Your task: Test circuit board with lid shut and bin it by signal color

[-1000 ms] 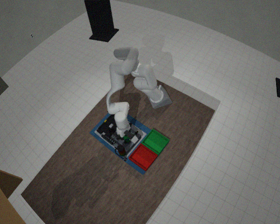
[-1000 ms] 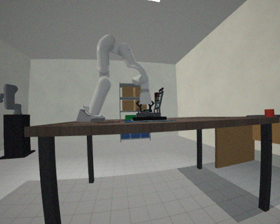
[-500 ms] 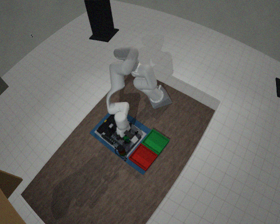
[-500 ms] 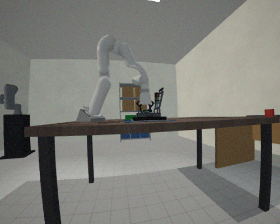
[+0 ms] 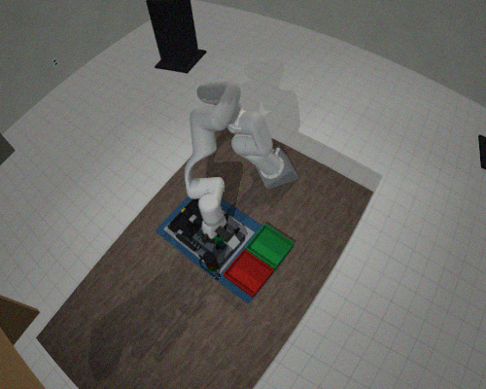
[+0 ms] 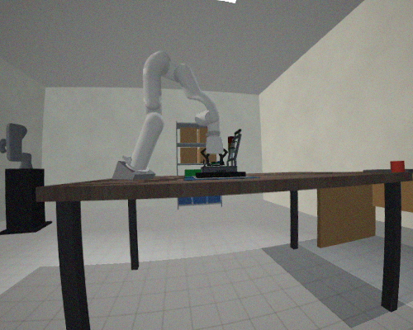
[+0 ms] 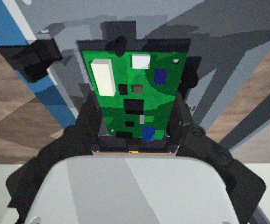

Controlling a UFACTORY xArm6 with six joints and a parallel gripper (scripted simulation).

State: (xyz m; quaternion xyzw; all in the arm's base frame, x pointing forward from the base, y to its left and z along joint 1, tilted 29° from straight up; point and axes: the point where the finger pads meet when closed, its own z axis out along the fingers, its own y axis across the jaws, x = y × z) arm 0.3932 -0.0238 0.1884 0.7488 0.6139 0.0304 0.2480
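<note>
My gripper is now right at the green circuit board. Also, from my hand: tester lid: 120 mm ahead, 100 mm above, 30 mm to the right; tester plate: 10 mm below, 10 mm ahead; black latch block: 70 mm to the left, 40 mm behind, 10 mm above.
</note>
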